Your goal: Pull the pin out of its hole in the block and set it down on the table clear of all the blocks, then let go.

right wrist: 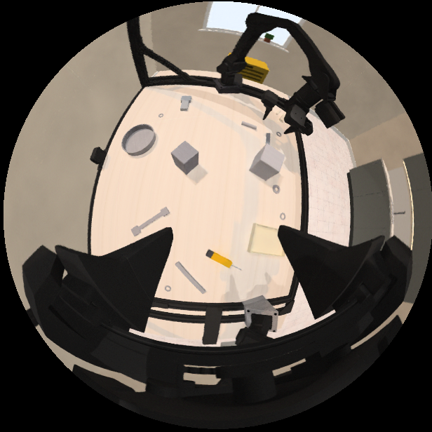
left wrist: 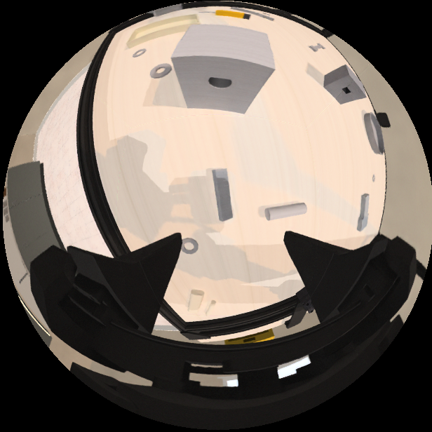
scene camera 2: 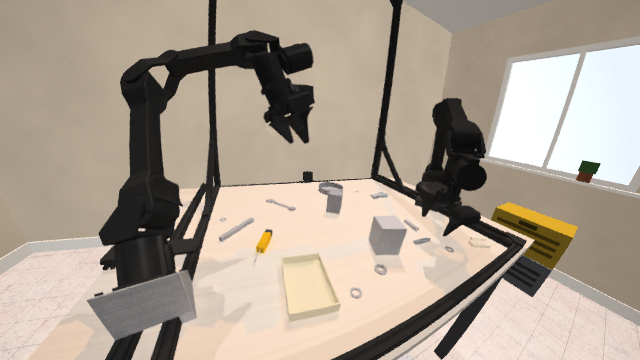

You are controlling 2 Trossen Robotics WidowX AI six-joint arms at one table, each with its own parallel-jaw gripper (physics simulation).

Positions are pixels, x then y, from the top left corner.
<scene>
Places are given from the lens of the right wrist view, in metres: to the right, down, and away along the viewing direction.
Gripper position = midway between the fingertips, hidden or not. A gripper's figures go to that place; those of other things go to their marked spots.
my left gripper [right wrist: 273,125]: 0.19, -0.31, 0.34
my right gripper [right wrist: 226,231]: 0.01, 0.01, 0.10
</scene>
